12 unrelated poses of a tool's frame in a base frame.
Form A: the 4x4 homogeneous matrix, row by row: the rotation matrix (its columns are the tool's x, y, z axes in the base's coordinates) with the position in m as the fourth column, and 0 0 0 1 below. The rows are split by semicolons.
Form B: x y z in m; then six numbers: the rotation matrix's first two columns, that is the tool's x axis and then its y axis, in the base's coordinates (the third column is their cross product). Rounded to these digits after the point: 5 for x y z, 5 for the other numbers.
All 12 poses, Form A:
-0.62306, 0.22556, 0.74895, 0.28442; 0.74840, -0.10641, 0.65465, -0.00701; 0.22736, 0.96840, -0.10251, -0.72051; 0, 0, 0, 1
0.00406, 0.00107, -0.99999, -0.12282; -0.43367, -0.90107, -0.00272, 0.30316; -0.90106, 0.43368, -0.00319, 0.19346; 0, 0, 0, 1
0.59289, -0.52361, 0.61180, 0.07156; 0.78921, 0.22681, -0.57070, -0.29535; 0.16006, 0.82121, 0.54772, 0.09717; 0, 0, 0, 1
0.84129, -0.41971, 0.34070, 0.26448; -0.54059, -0.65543, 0.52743, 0.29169; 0.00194, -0.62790, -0.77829, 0.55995; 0, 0, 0, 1
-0.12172, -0.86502, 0.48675, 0.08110; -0.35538, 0.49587, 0.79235, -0.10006; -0.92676, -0.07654, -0.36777, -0.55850; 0, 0, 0, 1
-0.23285, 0.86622, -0.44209, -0.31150; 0.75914, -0.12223, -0.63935, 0.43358; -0.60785, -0.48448, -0.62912, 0.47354; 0, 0, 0, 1
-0.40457, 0.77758, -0.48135, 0.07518; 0.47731, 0.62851, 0.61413, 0.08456; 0.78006, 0.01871, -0.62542, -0.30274; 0, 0, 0, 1
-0.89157, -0.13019, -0.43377, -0.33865; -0.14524, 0.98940, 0.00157, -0.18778; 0.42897, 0.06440, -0.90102, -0.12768; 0, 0, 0, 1
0.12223, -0.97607, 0.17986, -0.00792; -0.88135, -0.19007, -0.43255, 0.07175; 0.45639, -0.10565, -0.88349, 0.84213; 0, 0, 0, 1
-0.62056, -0.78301, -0.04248, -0.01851; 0.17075, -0.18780, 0.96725, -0.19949; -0.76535, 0.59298, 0.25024, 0.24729; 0, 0, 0, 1
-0.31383, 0.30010, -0.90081, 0.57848; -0.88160, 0.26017, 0.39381, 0.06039; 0.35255, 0.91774, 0.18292, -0.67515; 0, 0, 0, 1
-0.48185, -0.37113, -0.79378, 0.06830; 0.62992, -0.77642, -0.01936, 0.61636; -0.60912, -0.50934, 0.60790, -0.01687; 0, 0, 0, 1
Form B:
0.28442, -0.00701, -0.72051, -0.62306, 0.74840, 0.22736, 0.22556, -0.10641, 0.96840
-0.12282, 0.30316, 0.19346, 0.00406, -0.43367, -0.90106, 0.00107, -0.90107, 0.43368
0.07156, -0.29535, 0.09717, 0.59289, 0.78921, 0.16006, -0.52361, 0.22681, 0.82121
0.26448, 0.29169, 0.55995, 0.84129, -0.54059, 0.00194, -0.41971, -0.65543, -0.62790
0.08110, -0.10006, -0.55850, -0.12172, -0.35538, -0.92676, -0.86502, 0.49587, -0.07654
-0.31150, 0.43358, 0.47354, -0.23285, 0.75914, -0.60785, 0.86622, -0.12223, -0.48448
0.07518, 0.08456, -0.30274, -0.40457, 0.47731, 0.78006, 0.77758, 0.62851, 0.01871
-0.33865, -0.18778, -0.12768, -0.89157, -0.14524, 0.42897, -0.13019, 0.98940, 0.06440
-0.00792, 0.07175, 0.84213, 0.12223, -0.88135, 0.45639, -0.97607, -0.19007, -0.10565
-0.01851, -0.19949, 0.24729, -0.62056, 0.17075, -0.76535, -0.78301, -0.18780, 0.59298
0.57848, 0.06039, -0.67515, -0.31383, -0.88160, 0.35255, 0.30010, 0.26017, 0.91774
0.06830, 0.61636, -0.01687, -0.48185, 0.62992, -0.60912, -0.37113, -0.77642, -0.50934

